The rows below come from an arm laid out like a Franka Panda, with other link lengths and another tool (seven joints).
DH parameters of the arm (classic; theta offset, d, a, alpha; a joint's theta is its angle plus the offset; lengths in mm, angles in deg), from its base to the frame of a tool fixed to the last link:
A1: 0 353 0 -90
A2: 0 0 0 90
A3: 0 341.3 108.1 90
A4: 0 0 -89.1 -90
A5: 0 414.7 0 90
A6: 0 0 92.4 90
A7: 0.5 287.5 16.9 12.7
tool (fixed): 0 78 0 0
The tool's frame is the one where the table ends.
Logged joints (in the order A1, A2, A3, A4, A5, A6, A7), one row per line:
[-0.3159 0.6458 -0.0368 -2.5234 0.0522 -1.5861 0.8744]
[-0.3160 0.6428 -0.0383 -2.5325 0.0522 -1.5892 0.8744]
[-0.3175 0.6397 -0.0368 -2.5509 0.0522 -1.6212 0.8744]
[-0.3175 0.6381 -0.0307 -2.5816 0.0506 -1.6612 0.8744]
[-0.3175 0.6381 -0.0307 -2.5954 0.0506 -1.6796 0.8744]
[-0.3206 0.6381 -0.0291 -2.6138 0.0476 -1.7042 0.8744]
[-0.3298 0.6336 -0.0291 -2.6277 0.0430 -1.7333 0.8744]
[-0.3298 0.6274 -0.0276 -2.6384 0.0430 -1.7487 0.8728]
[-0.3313 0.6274 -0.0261 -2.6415 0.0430 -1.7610 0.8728]
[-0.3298 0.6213 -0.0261 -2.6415 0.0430 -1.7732 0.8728]
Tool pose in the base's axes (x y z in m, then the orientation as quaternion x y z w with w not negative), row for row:
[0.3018 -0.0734 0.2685 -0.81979 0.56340 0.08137 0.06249]
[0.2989 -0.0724 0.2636 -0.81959 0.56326 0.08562 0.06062]
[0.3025 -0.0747 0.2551 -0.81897 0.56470 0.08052 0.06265]
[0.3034 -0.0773 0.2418 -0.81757 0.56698 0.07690 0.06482]
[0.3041 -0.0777 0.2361 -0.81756 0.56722 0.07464 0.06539]
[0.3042 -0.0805 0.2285 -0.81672 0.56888 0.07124 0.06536]
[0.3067 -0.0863 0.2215 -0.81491 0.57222 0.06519 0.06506]
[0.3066 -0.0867 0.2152 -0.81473 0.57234 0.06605 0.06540]
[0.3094 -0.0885 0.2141 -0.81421 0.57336 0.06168 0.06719]
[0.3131 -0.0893 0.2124 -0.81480 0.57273 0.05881 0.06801]
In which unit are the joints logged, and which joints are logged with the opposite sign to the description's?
The joints are logged in radians. Opposite sign: A2, A3, A6.
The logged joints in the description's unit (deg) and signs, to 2 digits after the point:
[-18.10 -37.00 2.11 -144.58 2.99 90.88 50.10]
[-18.11 -36.83 2.19 -145.10 2.99 91.05 50.10]
[-18.19 -36.65 2.11 -146.16 2.99 92.89 50.10]
[-18.19 -36.56 1.76 -147.91 2.90 95.18 50.10]
[-18.19 -36.56 1.76 -148.71 2.90 96.23 50.10]
[-18.37 -36.56 1.67 -149.76 2.73 97.64 50.10]
[-18.90 -36.30 1.67 -150.56 2.46 99.31 50.10]
[-18.90 -35.95 1.58 -151.17 2.46 100.19 50.01]
[-18.98 -35.95 1.50 -151.35 2.46 100.90 50.01]
[-18.90 -35.60 1.50 -151.35 2.46 101.60 50.01]

